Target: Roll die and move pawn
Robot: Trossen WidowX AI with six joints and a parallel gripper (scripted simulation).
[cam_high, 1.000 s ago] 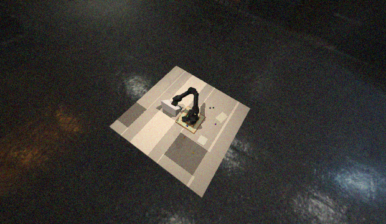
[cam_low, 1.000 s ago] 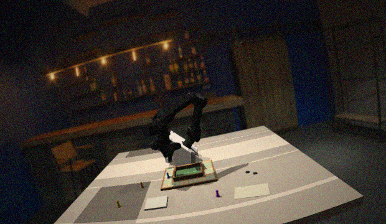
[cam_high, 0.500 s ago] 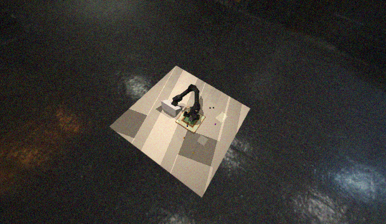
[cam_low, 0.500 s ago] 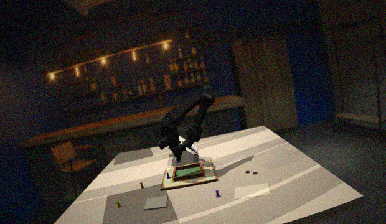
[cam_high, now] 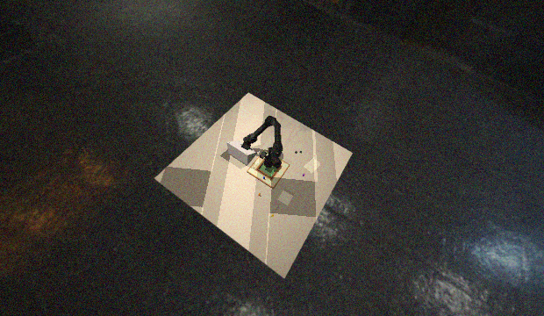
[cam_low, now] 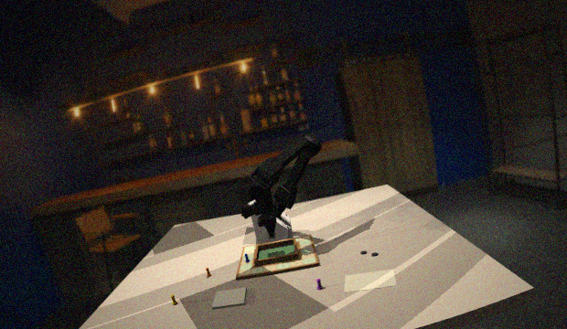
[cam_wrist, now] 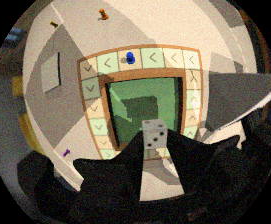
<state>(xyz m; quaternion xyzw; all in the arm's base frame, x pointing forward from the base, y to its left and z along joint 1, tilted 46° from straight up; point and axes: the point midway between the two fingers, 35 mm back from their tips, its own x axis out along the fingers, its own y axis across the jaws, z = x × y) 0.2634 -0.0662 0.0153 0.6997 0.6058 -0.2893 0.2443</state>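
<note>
The blue pawn lies 11 cm to the right of my gripper tip, 6 cm below it and 1 cm ahead of it. Round my gripper tip: purple pawn (31 cm ahead, 9 cm to the left, 7 cm below); die (right at my gripper tip); green dice tray (8 cm below).
</note>
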